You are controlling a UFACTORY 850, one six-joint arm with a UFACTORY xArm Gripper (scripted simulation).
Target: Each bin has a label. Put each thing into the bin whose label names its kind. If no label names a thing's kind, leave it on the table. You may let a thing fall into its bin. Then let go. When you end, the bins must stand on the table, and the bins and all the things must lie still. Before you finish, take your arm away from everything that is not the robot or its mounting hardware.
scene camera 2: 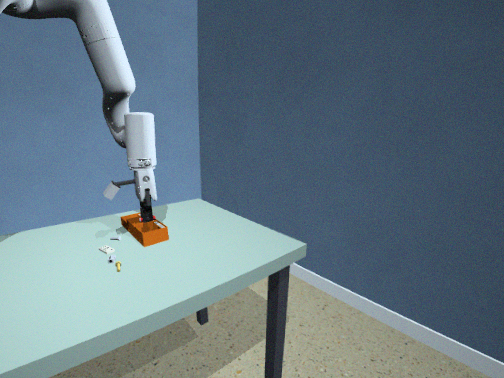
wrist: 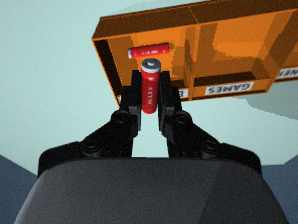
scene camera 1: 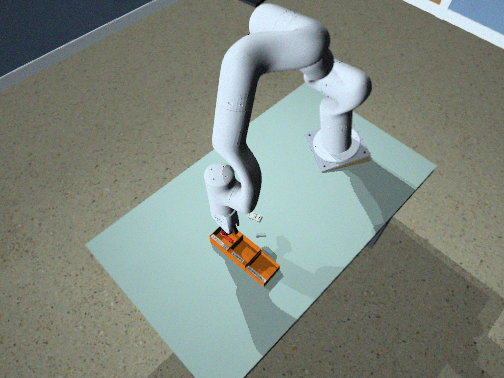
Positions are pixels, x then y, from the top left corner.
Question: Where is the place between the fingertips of my gripper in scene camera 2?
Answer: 147,220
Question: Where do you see an orange bin row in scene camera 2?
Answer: At 158,232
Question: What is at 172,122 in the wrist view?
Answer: My gripper.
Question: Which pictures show the orange bin row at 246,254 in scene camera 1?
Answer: Scene camera 2, the wrist view and scene camera 1: all of them.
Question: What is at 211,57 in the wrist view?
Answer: An orange bin row.
